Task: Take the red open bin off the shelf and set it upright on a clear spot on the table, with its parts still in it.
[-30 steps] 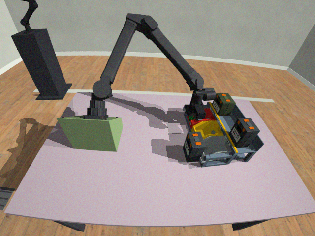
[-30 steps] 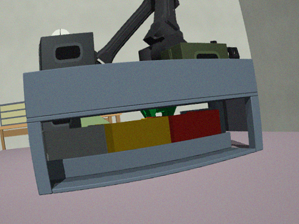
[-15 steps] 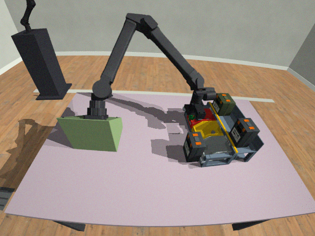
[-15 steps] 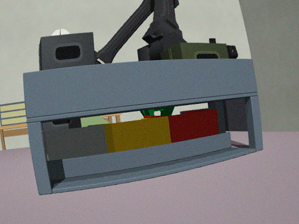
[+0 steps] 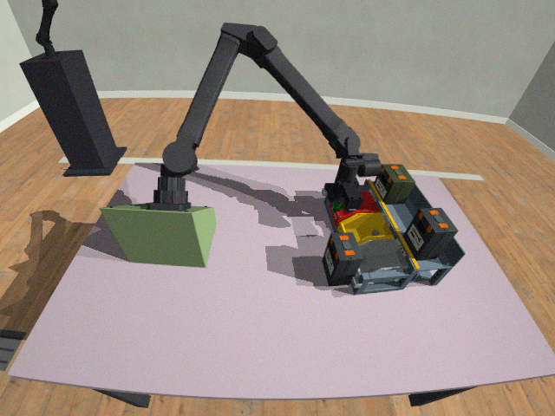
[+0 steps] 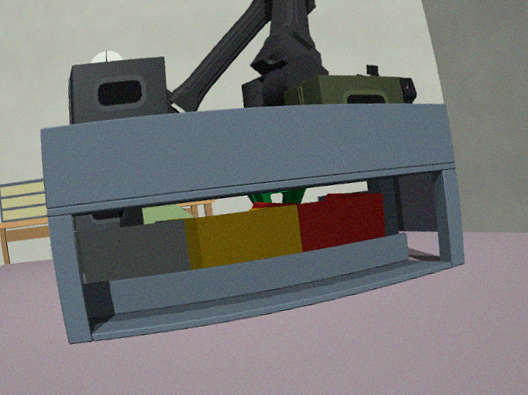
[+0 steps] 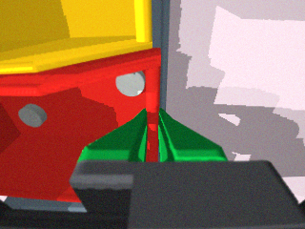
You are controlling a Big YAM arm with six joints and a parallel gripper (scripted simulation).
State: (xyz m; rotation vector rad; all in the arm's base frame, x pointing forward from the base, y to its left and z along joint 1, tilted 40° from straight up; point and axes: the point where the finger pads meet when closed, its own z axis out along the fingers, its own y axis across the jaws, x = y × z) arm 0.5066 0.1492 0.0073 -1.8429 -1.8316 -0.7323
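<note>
Now: the red open bin 8 cm ahead of my hand. Also, from my hand: grey bin 21 cm to the right, 9 cm ahead; yellow bin 10 cm to the right, 9 cm ahead.
</note>
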